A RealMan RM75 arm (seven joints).
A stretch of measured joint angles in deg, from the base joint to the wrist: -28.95, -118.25, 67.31, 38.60, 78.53, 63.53, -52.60; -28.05, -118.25, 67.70, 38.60, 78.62, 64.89, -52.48; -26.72, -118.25, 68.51, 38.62, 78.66, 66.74, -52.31; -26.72, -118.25, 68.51, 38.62, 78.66, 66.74, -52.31; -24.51, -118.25, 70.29, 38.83, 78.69, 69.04, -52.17; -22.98, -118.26, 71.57, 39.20, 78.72, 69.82, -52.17; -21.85, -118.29, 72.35, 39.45, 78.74, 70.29, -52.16; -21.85, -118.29, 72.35, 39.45, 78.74, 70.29, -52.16; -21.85, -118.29, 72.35, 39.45, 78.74, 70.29, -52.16
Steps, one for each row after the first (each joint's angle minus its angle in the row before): 0.90, 0.00, 0.39, 0.00, 0.09, 1.36, 0.12; 1.33, 0.00, 0.81, 0.02, 0.04, 1.85, 0.17; 0.00, 0.00, 0.00, 0.00, 0.00, 0.00, 0.00; 2.21, 0.00, 1.78, 0.21, 0.03, 2.30, 0.14; 1.53, -0.01, 1.28, 0.37, 0.03, 0.78, 0.00; 1.13, -0.03, 0.78, 0.25, 0.02, 0.47, 0.01; 0.00, 0.00, 0.00, 0.00, 0.00, 0.00, 0.00; 0.00, 0.00, 0.00, 0.00, 0.00, 0.00, 0.00
